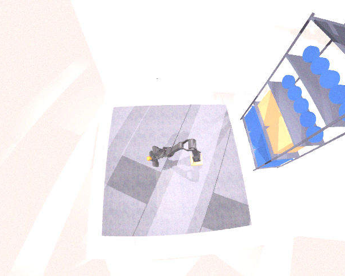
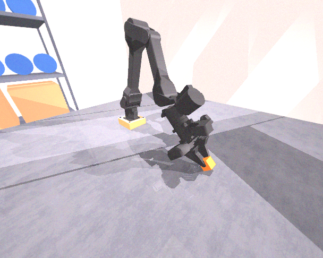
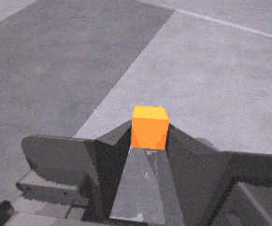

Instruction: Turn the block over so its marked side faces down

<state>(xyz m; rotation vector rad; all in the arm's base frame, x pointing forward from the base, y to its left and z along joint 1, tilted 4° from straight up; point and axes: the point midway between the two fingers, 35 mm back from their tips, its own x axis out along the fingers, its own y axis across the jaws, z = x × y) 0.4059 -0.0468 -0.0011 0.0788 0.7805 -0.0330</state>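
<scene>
Right now my gripper tip is 10 mm past the orange block.
</scene>
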